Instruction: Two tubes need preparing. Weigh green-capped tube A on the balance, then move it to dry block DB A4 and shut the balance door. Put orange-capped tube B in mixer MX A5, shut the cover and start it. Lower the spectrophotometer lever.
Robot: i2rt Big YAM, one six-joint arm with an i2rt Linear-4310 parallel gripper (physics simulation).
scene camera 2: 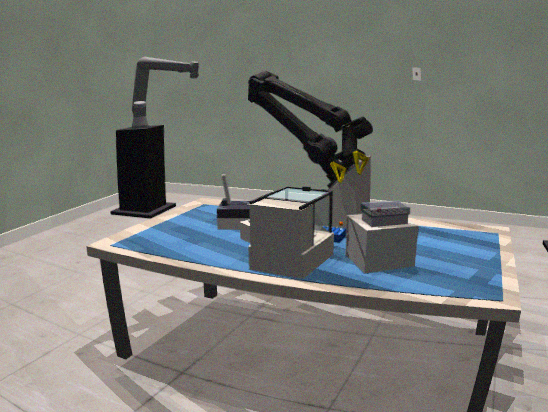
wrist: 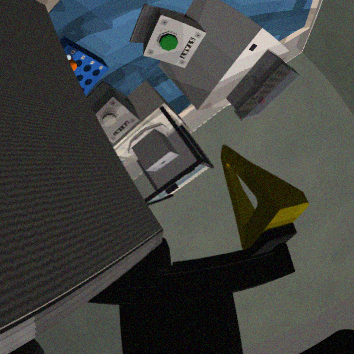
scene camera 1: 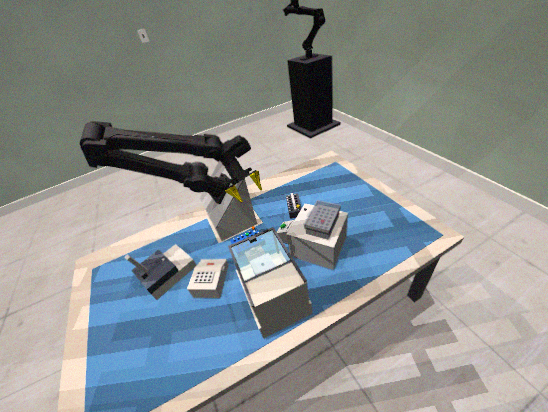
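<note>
My gripper [scene camera 1: 250, 195] [scene camera 2: 349, 177] is open and empty, high beside the grey wedge-shaped pedestal [scene camera 1: 231, 218]. In the wrist view one yellow finger shows and the other is hidden. The blue rack [scene camera 1: 238, 239] [scene camera 2: 339, 234] [wrist: 89, 75] stands behind the balance [scene camera 1: 280, 295] [scene camera 2: 280, 235] and holds the orange-capped tube [scene camera 1: 254, 228] [scene camera 2: 341, 223] [wrist: 73, 65]. A green cap [scene camera 1: 247, 233] shows there too. The balance has a dark-framed glass top; I cannot tell its door's state. The lever [scene camera 1: 132, 260] [scene camera 2: 225, 188] stands raised on a dark-topped device.
A large grey box [scene camera 1: 320, 248] [scene camera 2: 383, 248] carries a grey well block [scene camera 1: 322, 219] [scene camera 2: 385, 214] [wrist: 262, 85]; beside it is a green button [scene camera 1: 283, 226] [wrist: 169, 41]. A small black rack [scene camera 1: 293, 204] stands behind. A keypad unit [scene camera 1: 206, 278] stands left of the balance.
</note>
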